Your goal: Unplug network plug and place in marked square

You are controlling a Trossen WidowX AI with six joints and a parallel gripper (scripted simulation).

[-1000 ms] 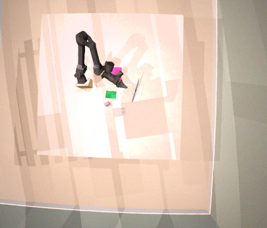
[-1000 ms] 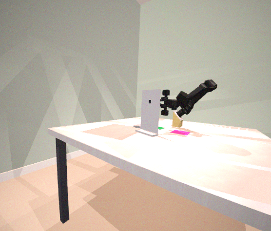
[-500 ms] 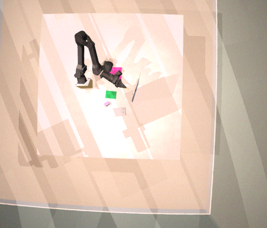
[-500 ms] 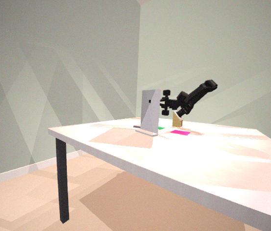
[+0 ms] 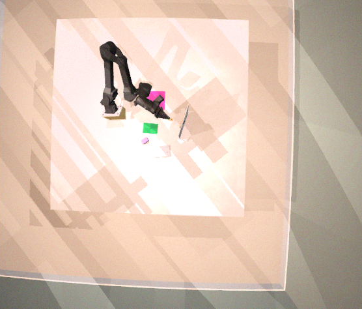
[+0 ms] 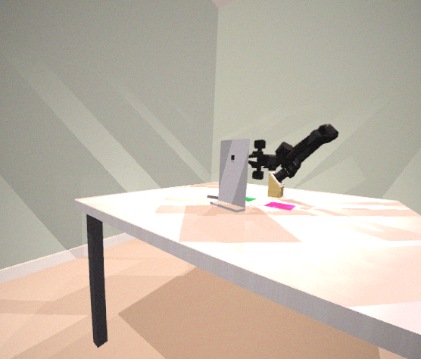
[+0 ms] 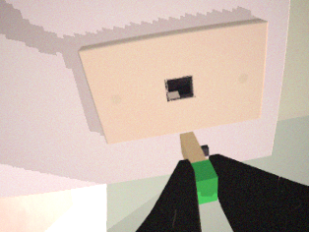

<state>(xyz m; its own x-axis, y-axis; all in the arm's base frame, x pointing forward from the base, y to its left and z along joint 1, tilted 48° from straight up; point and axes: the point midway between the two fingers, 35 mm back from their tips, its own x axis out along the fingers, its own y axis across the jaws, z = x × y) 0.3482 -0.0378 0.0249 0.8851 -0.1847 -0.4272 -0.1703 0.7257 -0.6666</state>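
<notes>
The magenta square lies 21 cm below my gripper tip, 14 cm to the left of it and 12 cm behind it. The rest, counted from my gripper tip: panel 8 cm below, 8 cm ahead, 1 cm to the right; network plug right at my gripper tip.
</notes>
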